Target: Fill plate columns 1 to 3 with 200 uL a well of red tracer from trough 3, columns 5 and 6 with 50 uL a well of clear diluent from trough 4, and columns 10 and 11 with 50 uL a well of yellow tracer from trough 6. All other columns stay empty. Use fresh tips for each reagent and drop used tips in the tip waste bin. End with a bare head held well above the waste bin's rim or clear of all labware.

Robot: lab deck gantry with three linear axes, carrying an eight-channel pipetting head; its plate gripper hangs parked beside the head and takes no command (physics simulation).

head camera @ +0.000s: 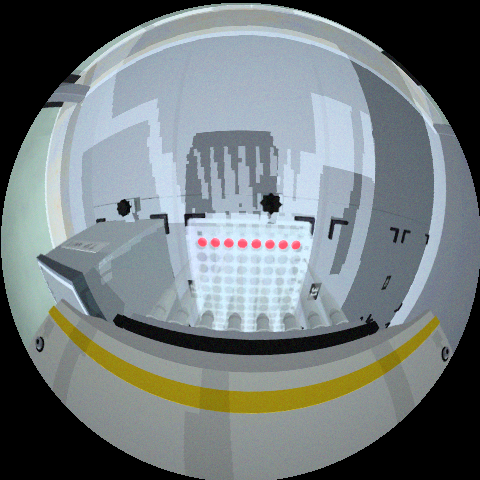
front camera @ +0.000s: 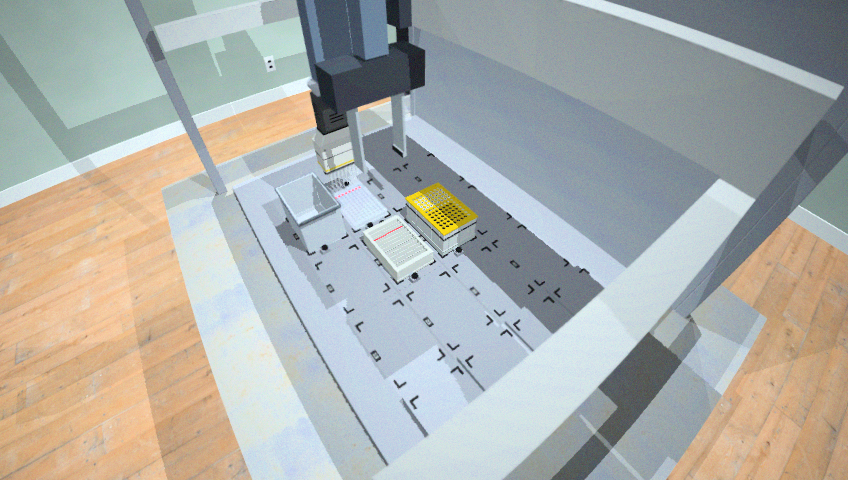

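The pipetting head (front camera: pixel 336 155) (head camera: pixel 250 400) is over the far part of the clear plate (front camera: pixel 370 209) (head camera: pixel 250 225). Clear tips (front camera: pixel 339 176) hang below it, with no red seen in them. One full column of red wells (front camera: pixel 348 192) (head camera: pixel 242 244) shows near the plate's far end in the front view; the other visible wells look colourless. The white trough block (front camera: pixel 410 268) shows a red trough (front camera: pixel 387 232). The yellow-topped tip rack (front camera: pixel 458 228) has dark and paler holes. The grey waste bin (front camera: pixel 324 233) (head camera: pixel 135 250) is beside the plate. The parked plate gripper (front camera: pixel 380 161) is open and empty.
The trough block stands between the waste bin and the tip rack, nearer the front than the plate. Black knobs (front camera: pixel 414 275) (head camera: pixel 271 203) sit at labware edges. A pale frame beam (front camera: pixel 535 356) crosses the front. The gantry column (front camera: pixel 373 29) rises above the parked gripper.
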